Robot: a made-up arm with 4 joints. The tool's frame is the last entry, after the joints.
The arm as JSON. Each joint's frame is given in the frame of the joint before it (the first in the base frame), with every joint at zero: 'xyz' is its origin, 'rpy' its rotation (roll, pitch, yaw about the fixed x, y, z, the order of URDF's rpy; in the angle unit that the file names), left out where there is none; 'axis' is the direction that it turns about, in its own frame. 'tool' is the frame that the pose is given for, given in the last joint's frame.
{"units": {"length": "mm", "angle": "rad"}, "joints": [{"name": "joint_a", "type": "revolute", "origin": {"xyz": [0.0, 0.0, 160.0], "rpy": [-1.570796, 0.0, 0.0]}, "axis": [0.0, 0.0, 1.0]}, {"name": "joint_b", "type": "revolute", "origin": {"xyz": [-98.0, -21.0, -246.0], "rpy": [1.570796, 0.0, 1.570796]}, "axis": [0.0, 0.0, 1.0]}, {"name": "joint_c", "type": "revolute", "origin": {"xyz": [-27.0, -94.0, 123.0], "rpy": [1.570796, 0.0, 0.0]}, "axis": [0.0, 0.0, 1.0]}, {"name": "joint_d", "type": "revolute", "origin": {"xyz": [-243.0, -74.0, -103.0], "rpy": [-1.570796, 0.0, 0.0]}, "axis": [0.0, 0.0, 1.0]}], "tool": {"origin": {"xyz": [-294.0, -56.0, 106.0], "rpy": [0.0, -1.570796, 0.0]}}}
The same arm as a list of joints. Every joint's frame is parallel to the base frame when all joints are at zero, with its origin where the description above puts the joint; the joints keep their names.
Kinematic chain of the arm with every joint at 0, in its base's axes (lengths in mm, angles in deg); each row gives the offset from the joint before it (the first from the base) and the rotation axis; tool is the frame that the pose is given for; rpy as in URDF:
joint_a: xyz 0.0 0.0 160.0 axis +y
joint_b: xyz -98.0 -246.0 21.0 axis +x
joint_c: xyz 123.0 -94.0 27.0 axis -y
joint_d: xyz -74.0 103.0 243.0 axis +x
tool: xyz 106.0 -56.0 294.0 rpy 0.00 0.00 0.00

